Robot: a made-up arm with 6 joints.
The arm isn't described. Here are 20 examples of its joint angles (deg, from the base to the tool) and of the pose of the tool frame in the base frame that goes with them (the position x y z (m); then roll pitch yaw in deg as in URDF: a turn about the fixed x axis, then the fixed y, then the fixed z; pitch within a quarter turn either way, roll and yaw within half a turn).
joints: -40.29 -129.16 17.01 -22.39 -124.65 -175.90
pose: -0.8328 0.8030 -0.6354 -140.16 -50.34 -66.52
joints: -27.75 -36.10 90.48 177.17 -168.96 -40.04
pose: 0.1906 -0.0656 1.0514 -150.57 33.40 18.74
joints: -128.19 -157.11 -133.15 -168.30 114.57 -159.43
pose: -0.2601 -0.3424 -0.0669 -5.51 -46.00 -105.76
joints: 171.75 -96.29 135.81 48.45 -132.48 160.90
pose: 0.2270 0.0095 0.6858 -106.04 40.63 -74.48
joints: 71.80 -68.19 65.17 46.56 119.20 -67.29
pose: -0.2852 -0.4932 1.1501 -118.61 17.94 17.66
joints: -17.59 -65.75 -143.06 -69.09 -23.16 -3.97
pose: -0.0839 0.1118 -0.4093 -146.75 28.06 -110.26
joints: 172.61 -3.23 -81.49 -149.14 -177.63 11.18
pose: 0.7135 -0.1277 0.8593 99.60 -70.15 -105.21
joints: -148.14 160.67 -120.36 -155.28 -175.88 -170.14
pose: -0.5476 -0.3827 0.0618 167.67 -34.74 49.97
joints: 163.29 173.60 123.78 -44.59 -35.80 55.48
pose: 0.7249 -0.3085 -0.1122 -89.39 -73.08 -131.54
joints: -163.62 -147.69 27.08 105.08 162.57 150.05
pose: 0.9208 0.1969 -0.7603 52.07 47.07 -84.76
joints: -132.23 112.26 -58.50 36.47 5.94 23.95
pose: -0.8947 -1.0455 0.4616 54.30 26.80 -56.05
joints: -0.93 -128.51 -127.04 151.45 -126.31 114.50
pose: 0.1941 -0.0228 -0.5309 140.11 -45.51 -104.23
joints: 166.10 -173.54 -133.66 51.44 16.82 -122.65
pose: -0.6959 0.1080 0.0652 -63.78 10.00 95.54
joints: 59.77 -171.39 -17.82 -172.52 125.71 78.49
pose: 0.0498 0.1210 -1.2086 -44.75 -6.95 -45.76
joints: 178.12 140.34 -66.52 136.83 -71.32 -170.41
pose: -1.2679 0.0965 -0.1948 -135.39 36.22 4.85
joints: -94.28 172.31 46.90 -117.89 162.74 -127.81
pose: 0.0222 0.3393 -1.0421 5.45 49.07 -107.32
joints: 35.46 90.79 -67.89 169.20 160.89 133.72
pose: 0.6902 0.5410 0.7992 150.10 -30.71 -101.43
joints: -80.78 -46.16 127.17 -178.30 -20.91 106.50
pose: 0.1101 -0.4699 0.6953 -102.52 17.81 -174.05
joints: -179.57 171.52 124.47 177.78 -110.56 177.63
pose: 0.5496 -0.0230 -0.0354 0.40 46.60 178.12
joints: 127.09 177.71 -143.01 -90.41 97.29 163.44
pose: -0.2119 0.4477 0.1693 97.34 -38.31 118.02
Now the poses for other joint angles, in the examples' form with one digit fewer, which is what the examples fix.
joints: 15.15 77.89 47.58 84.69 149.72 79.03
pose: 1.136 0.410 -0.134 -23.0 -59.8 6.8
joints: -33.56 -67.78 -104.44 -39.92 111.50 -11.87
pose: -0.690 0.400 -0.364 30.1 -57.9 -25.7
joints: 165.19 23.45 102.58 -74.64 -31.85 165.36
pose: -1.018 0.166 0.202 113.7 -16.2 -78.3
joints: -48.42 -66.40 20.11 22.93 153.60 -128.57
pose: -0.663 0.831 0.933 -121.3 -51.6 -102.4
